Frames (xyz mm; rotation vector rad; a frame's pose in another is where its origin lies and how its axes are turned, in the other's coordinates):
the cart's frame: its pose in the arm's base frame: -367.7 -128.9 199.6 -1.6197 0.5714 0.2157
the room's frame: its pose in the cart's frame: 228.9 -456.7 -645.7 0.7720 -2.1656 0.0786
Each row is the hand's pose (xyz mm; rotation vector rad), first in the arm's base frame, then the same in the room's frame.
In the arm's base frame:
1: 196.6 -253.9 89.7 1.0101 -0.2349 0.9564
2: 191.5 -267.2 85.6 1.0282 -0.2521 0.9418
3: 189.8 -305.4 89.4 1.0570 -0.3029 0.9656
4: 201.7 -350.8 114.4 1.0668 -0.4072 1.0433
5: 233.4 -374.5 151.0 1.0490 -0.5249 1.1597
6: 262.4 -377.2 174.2 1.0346 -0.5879 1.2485
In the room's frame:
1: 163.6 174.3 -745.1 0.9289 -0.0960 -0.7078
2: 150.5 176.6 -738.6 0.9256 -0.1193 -0.7231
3: 121.0 165.0 -717.0 0.9186 -0.1786 -0.6997
4: 96.9 129.7 -685.2 0.8805 -0.2678 -0.6150
5: 96.6 78.9 -667.2 0.8283 -0.3512 -0.4869
6: 106.4 43.0 -666.6 0.8053 -0.3959 -0.3924

